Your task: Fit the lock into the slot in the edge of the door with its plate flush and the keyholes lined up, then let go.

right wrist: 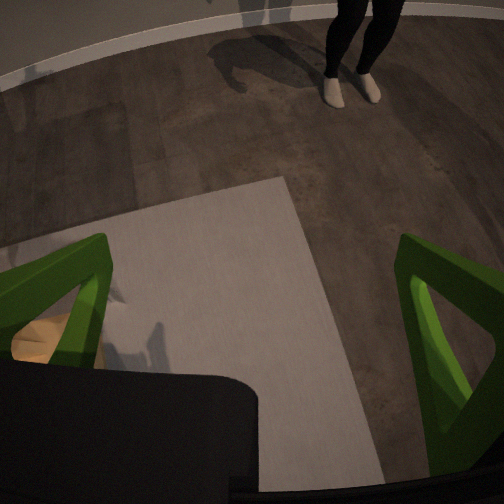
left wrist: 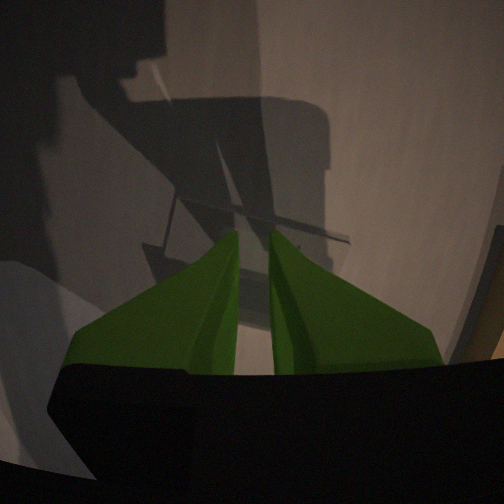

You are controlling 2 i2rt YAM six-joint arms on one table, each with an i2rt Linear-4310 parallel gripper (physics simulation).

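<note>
The lock is a dark grey box with a thin plate along its far side. It lies on the table in deep shadow in the left wrist view. My left gripper is shut, with its green fingertips right at the lock's plate and a narrow gap between them. I cannot see anything held between the fingers. A tan strip of the door shows at the right edge. My right gripper is wide open and empty above the table's corner. A tan piece of the door shows behind its left finger.
The grey table top ends in a corner in the right wrist view, with dark wooden floor beyond. A person's legs stand on the floor at the far side. Heavy arm shadows fall across the table around the lock.
</note>
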